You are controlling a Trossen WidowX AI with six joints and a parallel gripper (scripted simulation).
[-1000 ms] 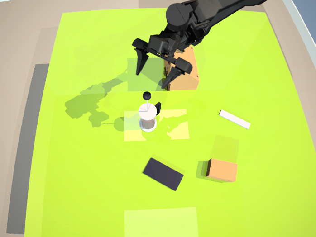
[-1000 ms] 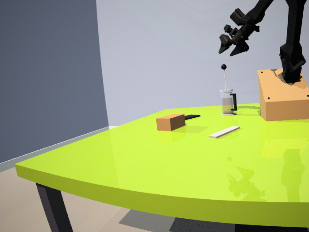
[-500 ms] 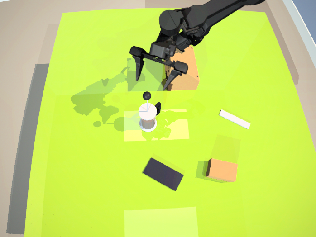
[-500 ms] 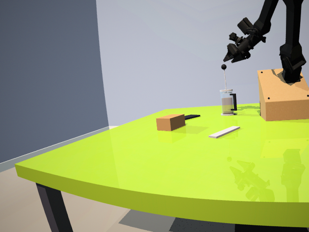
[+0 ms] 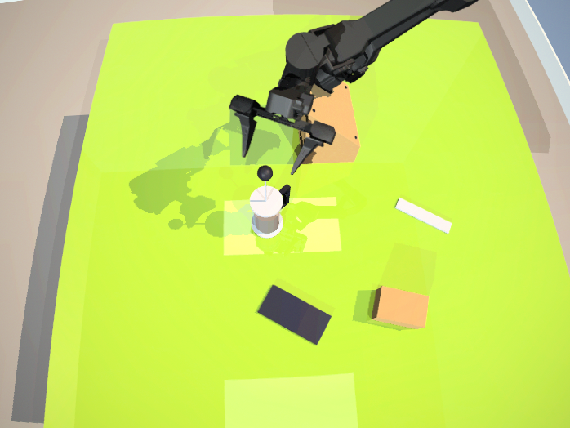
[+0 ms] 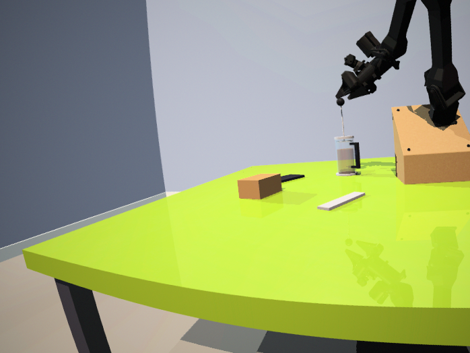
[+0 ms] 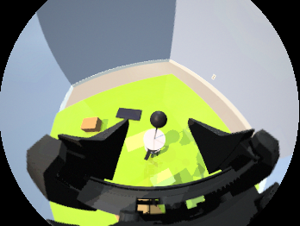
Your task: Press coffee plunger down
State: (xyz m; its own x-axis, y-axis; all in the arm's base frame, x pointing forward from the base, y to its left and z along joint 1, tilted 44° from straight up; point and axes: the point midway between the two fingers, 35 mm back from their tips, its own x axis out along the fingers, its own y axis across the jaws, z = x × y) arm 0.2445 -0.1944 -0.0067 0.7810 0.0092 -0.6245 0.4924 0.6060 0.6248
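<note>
Now: gripper tip 140 mm above the glass coffee press and 10 mm to the right of it. Also, from my gripper tip: dark flat slab (260 mm below, 230 mm ahead, 30 mm to the left).
</note>
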